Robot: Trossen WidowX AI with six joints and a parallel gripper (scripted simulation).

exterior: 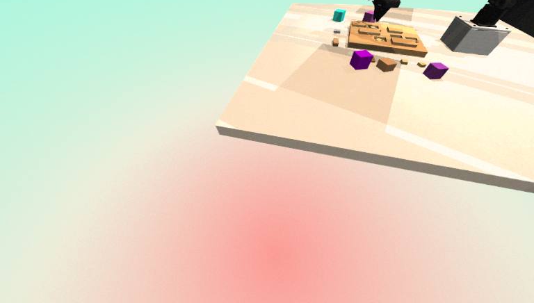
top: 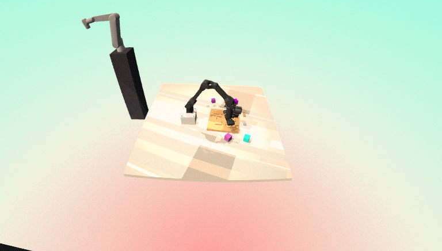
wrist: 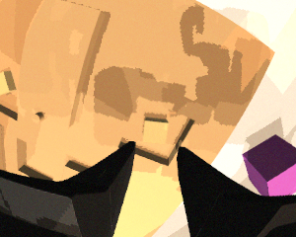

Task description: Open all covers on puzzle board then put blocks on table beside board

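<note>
Now: gripper tip 140 mm to the left of the magenta block, 20 mm above it and 10 mm past it. Round my gripper tip: small grey piece: 170 mm ahead, 50 mm to the left, 40 mm below; small orange piece: 190 mm to the left, 180 mm ahead, 40 mm below; cyan block: 160 mm ahead, 150 mm to the right, 20 mm below.
</note>
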